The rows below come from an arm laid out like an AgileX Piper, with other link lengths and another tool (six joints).
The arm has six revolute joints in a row. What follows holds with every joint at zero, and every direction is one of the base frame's. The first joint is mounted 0.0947 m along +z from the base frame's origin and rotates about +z. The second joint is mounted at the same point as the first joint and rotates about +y. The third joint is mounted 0.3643 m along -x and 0.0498 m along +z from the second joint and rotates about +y. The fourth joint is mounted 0.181 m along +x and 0.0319 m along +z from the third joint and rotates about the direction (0.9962, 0, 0.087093). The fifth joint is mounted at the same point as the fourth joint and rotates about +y. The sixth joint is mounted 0.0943 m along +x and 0.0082 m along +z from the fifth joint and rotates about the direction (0.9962, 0, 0.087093). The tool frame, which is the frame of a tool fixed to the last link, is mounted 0.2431 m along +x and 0.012 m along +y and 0.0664 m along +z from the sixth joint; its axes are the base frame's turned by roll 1.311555, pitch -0.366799 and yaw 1.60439 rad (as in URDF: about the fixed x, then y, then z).
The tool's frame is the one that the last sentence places.
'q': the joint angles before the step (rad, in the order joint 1, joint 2, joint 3, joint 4, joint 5, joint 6). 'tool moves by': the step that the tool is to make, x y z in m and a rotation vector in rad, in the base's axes. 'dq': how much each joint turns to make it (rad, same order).
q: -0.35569 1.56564 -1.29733 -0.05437 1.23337 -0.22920
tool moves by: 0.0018 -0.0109 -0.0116 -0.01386 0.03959 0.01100
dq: -0.00652 0.04670 -0.01339 -0.02565 -0.00191 -0.01250
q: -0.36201 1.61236 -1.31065 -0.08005 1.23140 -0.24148
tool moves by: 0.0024 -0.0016 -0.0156 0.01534 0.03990 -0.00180
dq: -0.00220 0.05147 -0.00445 0.00010 -0.00430 -0.00009
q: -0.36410 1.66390 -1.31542 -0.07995 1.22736 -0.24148
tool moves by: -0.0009 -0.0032 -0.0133 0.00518 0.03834 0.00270
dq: -0.00173 0.04079 -0.00036 -0.00917 -0.00291 -0.00166
